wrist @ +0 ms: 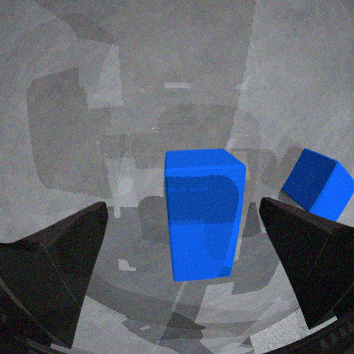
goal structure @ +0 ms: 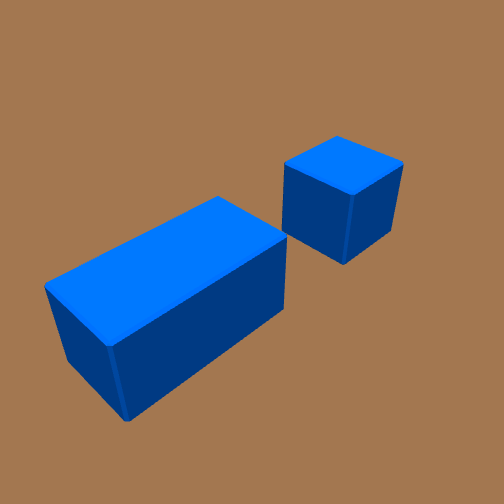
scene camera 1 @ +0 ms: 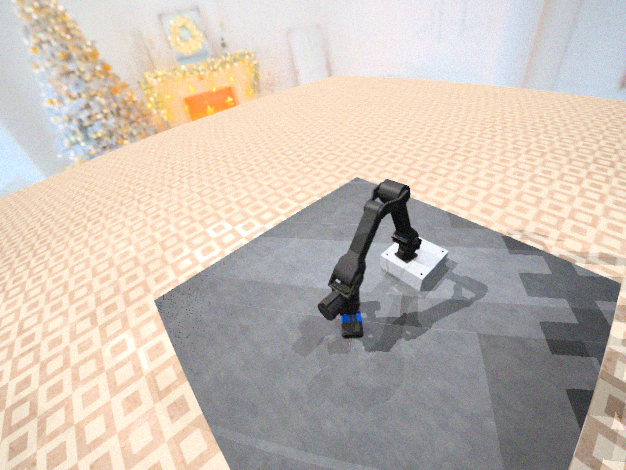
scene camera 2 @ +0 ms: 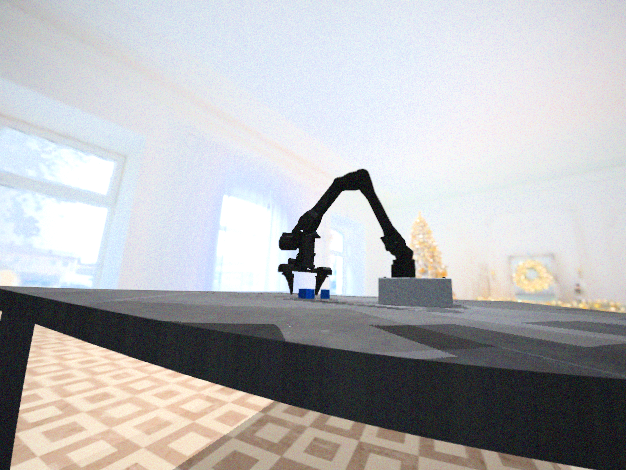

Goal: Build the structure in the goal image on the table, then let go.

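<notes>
A long blue block lies flat on the dark grey table. A small blue cube sits on the table apart from it, turned at an angle, to the right in the wrist view. The cube does not show in scene camera 1. My gripper is open and low over the long block, pointing down. One finger is on each side of the block, with a gap on both sides in the wrist view. The right finger is between the block and the cube.
The arm's pale base box stands on the table behind the blocks in scene camera 1 and to their right in scene camera 2. The arm's shadow falls across the table. The table's edges show in both scene views.
</notes>
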